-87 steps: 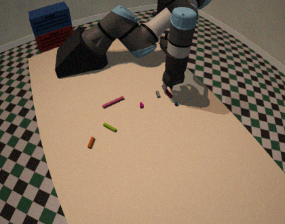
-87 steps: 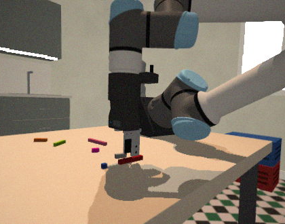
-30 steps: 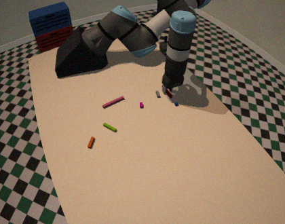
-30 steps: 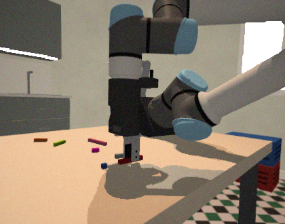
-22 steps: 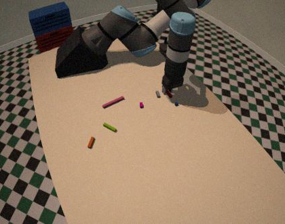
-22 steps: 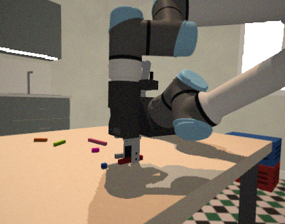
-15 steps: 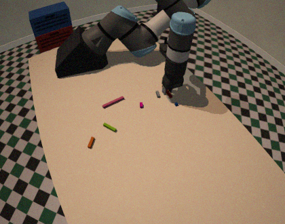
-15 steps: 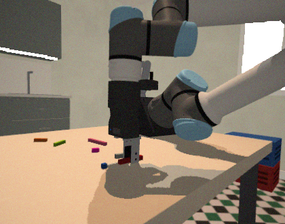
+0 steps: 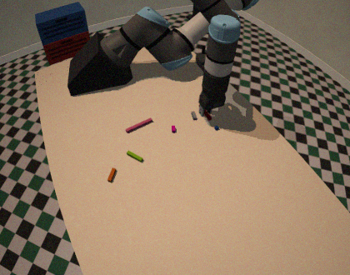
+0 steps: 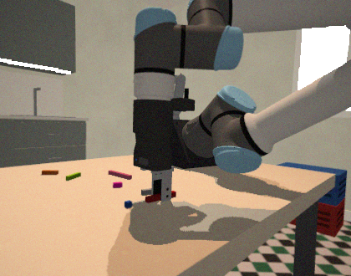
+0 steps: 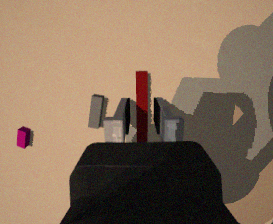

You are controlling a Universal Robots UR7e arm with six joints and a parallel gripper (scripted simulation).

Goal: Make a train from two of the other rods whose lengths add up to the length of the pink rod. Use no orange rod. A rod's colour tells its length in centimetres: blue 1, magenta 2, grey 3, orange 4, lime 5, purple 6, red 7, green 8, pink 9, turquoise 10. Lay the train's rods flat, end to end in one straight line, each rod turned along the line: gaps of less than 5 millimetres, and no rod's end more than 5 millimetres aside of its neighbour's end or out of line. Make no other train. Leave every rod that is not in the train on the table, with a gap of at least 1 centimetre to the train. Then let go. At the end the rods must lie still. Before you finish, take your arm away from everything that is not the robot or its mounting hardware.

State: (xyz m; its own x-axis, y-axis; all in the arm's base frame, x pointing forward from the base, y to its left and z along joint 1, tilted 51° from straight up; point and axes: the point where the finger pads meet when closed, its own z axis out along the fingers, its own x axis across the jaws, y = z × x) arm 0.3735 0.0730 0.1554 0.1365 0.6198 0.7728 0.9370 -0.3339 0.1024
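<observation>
The red rod lies 1 cm below my hand. The rest, counted from my hand: magenta rod 1 cm ahead, 13 cm to the right, 1 cm below; grey rod 1 cm behind, 4 cm to the right, 1 cm below; blue rod 7 cm ahead, 1 cm to the right, 1 cm below.
</observation>
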